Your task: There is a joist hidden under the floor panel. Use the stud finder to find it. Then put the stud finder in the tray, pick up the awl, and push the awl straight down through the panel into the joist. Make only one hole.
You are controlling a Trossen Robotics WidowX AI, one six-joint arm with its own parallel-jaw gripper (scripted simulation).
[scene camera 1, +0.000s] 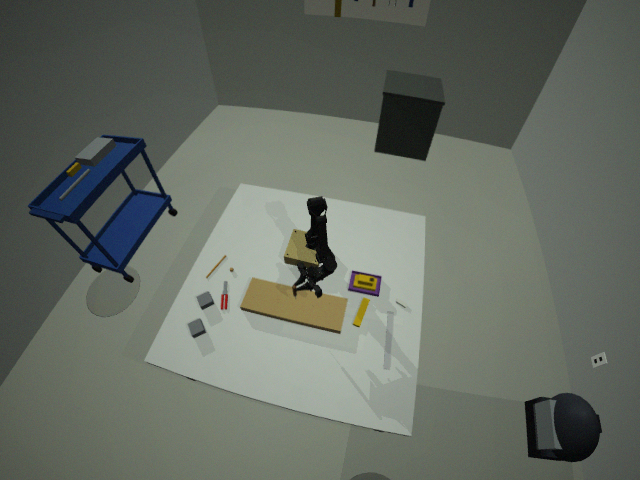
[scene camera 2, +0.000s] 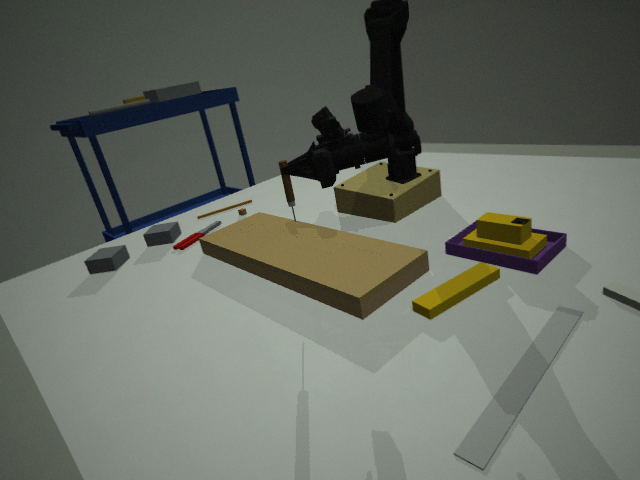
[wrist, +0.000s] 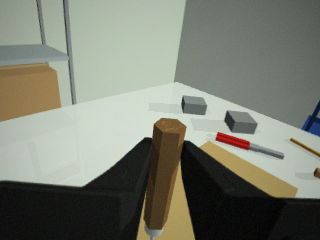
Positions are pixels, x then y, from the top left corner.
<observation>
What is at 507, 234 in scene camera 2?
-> A yellow stud finder.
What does my gripper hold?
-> An awl.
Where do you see a yellow bar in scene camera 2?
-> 443, 297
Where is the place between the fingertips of my gripper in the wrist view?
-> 166, 146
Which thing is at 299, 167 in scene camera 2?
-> My gripper.
</observation>
